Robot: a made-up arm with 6 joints.
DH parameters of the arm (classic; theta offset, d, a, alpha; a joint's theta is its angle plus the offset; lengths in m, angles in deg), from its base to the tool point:
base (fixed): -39.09 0 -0.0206 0
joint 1: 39.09 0.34 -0.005 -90
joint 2: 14.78 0 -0.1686 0
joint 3: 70.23 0.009 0.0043 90
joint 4: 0 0.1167 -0.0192 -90
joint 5: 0 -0.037 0.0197 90
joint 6: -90 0.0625 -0.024 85
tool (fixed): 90 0.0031 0 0
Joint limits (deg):
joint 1: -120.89..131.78
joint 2: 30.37..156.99
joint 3: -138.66..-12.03
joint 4: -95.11..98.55
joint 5: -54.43..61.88
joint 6: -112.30..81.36
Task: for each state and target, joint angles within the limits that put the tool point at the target. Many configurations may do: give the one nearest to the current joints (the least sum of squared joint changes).
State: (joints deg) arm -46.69 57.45 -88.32 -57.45 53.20 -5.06
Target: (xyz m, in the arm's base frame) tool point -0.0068 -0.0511 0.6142
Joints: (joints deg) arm -54.91 61.45 -107.16 -62.59 42.93 -2.51
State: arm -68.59 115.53 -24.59 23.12 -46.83 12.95
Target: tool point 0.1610 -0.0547 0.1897
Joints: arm -18.33 156.99 -54.27 3.96 -46.75 8.81
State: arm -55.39 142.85 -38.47 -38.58 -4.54 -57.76
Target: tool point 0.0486 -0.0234 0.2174
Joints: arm -28.63 149.32 -24.25 -44.00 -18.72 -49.40
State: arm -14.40 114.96 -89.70 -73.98 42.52 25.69
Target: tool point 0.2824 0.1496 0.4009
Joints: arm 22.89 141.52 -128.99 -76.93 10.49 38.72
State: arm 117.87 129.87 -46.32 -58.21 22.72 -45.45
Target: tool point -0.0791 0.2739 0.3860
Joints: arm 108.24 118.96 -87.40 -65.18 8.67 -47.78
